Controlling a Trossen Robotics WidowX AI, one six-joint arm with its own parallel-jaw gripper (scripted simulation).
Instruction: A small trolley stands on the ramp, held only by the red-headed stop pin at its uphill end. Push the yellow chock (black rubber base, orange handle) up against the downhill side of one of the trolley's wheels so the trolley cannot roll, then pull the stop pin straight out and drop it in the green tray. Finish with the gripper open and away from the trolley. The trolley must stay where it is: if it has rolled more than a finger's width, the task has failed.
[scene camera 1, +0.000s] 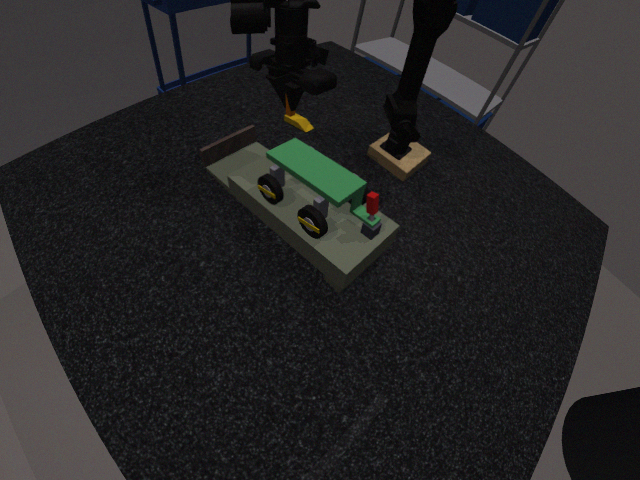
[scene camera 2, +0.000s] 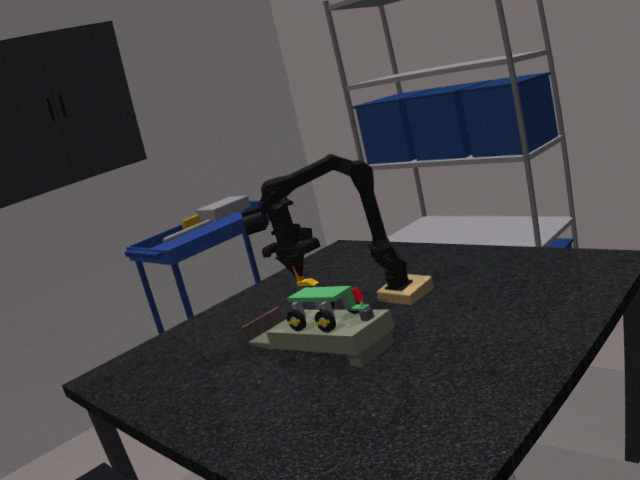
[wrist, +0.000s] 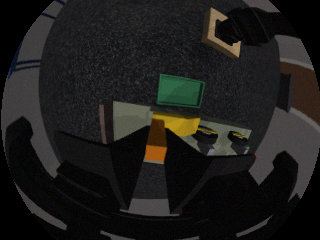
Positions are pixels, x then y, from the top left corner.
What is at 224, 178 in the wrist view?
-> The gripper.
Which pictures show the gripper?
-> Scene camera 1, scene camera 2 and the wrist view: all of them.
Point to a low brown board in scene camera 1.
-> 225, 146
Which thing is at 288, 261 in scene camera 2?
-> The gripper.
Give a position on a low brown board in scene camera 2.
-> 255, 328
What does the gripper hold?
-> A yellow chock.
